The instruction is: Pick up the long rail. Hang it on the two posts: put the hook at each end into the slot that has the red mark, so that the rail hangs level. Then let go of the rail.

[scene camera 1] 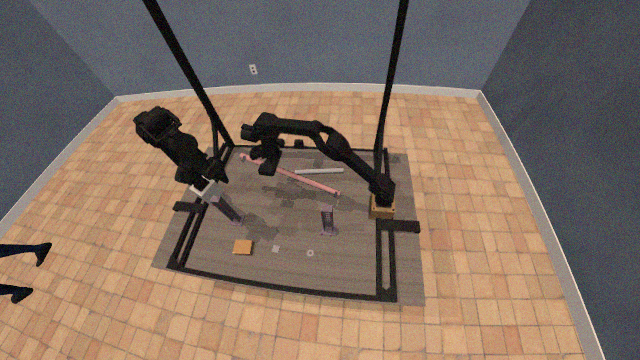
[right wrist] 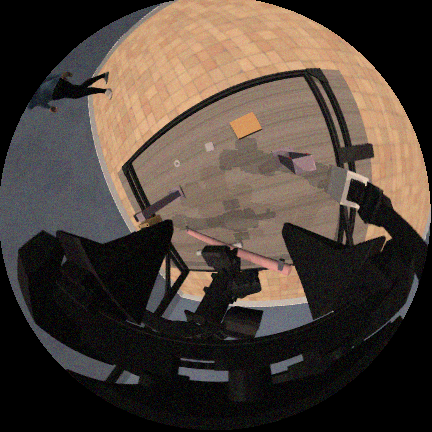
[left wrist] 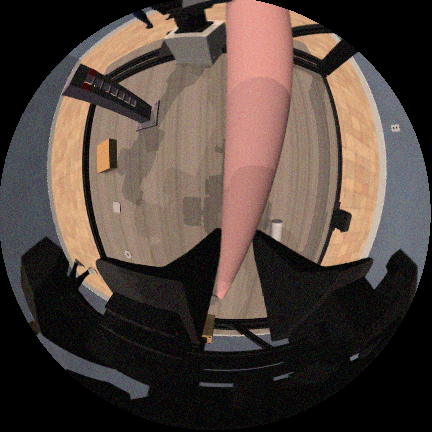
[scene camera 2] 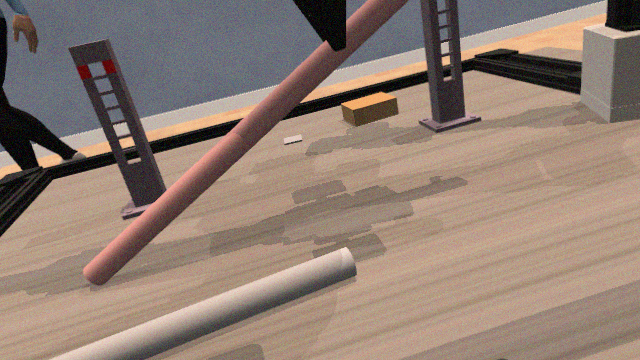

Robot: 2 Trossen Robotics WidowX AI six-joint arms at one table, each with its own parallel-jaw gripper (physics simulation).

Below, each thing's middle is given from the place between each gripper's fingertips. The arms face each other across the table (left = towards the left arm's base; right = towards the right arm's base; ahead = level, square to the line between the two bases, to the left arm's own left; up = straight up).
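Labels:
From my right hand: white rod (scene camera 2: 192, 322) 260 mm to the left, 300 mm behind, 350 mm below; orange block (scene camera 2: 374, 107) 20 mm to the right, 130 mm ahead, 340 mm below; pink rail (left wrist: 259, 52) 160 mm to the left, 180 mm behind, 230 mm below.
From my left hand: white rod 17 cm to the left, 11 cm behind, 16 cm below; orange block 11 cm to the right, 32 cm ahead, 16 cm below. Left hand itself: 7 cm to the right of the pink rail, 1 cm short of it, 4 cm above it.

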